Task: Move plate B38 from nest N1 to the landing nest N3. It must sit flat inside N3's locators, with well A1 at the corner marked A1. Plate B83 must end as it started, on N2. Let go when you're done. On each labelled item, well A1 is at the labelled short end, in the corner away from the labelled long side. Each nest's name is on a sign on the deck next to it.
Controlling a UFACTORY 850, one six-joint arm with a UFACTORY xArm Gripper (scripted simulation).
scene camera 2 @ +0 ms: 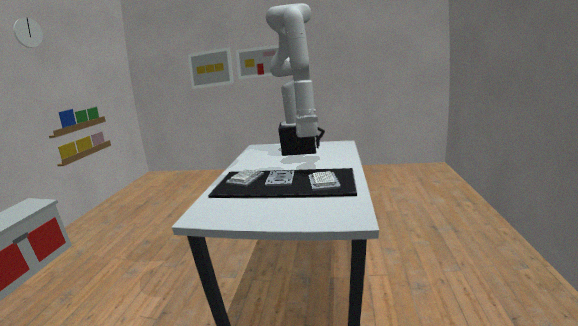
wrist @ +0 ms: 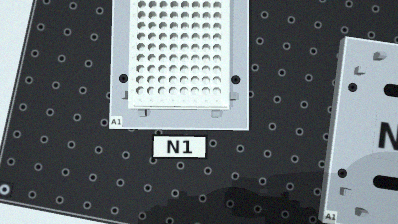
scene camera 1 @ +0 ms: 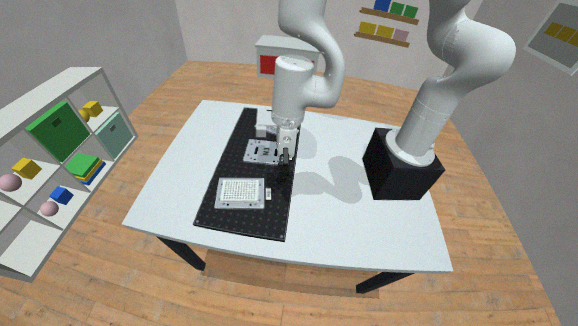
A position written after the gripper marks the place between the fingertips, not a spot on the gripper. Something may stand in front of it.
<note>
In view: the gripper [scene camera 1: 282, 160] and an N1 sign [wrist: 164, 146].
</note>
